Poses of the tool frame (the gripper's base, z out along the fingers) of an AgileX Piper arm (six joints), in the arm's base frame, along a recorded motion.
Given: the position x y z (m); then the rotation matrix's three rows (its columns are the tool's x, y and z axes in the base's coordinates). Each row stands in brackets.
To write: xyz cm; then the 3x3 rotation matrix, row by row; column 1 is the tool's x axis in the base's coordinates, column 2 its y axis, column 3 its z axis. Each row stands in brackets. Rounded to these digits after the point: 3 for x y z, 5 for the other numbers.
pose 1, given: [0.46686, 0.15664, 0.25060], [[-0.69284, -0.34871, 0.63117], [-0.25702, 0.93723, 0.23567], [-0.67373, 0.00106, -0.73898]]
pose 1, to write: [46.686, 15.664, 25.060], [[-0.69284, -0.34871, 0.63117], [-0.25702, 0.93723, 0.23567], [-0.67373, 0.00106, -0.73898]]
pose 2, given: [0.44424, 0.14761, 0.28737], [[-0.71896, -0.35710, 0.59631], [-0.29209, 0.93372, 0.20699], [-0.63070, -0.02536, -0.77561]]
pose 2, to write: [44.424, 14.761, 28.737], [[-0.71896, -0.35710, 0.59631], [-0.29209, 0.93372, 0.20699], [-0.63070, -0.02536, -0.77561]]
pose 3, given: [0.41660, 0.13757, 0.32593], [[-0.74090, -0.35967, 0.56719], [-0.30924, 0.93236, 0.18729], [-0.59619, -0.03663, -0.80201]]
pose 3, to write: [41.660, 13.757, 32.593], [[-0.74090, -0.35967, 0.56719], [-0.30924, 0.93236, 0.18729], [-0.59619, -0.03663, -0.80201]]
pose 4, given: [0.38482, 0.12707, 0.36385], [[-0.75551, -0.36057, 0.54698], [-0.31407, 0.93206, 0.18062], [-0.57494, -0.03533, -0.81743]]
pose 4, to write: [38.482, 12.707, 36.385], [[-0.75551, -0.36057, 0.54698], [-0.31407, 0.93206, 0.18062], [-0.57494, -0.03533, -0.81743]]
